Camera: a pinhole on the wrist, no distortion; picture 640 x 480 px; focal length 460.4 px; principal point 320.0 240.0 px. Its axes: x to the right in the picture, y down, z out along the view. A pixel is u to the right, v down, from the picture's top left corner.
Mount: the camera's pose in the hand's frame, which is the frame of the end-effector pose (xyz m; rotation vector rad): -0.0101 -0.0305 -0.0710 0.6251 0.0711 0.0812
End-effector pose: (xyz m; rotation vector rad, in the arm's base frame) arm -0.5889 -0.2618 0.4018 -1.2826 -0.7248 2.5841
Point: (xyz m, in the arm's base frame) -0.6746 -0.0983 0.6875
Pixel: 158.6 141.2
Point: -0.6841 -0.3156 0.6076
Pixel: outside the picture
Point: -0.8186 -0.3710 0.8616
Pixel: 84.0 460.2
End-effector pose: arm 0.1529 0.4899 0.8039 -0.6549 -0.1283 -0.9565
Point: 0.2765 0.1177 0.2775
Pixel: behind the camera
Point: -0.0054 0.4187 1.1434
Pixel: 388.3 157.4
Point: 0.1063 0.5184 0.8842
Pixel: 264.6 441.6
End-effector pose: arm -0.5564 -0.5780 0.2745 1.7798 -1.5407 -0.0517
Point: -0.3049 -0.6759 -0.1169
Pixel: 260.2 75.4
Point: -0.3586 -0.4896 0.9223
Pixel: behind the camera
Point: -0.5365 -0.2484 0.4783
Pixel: behind the camera
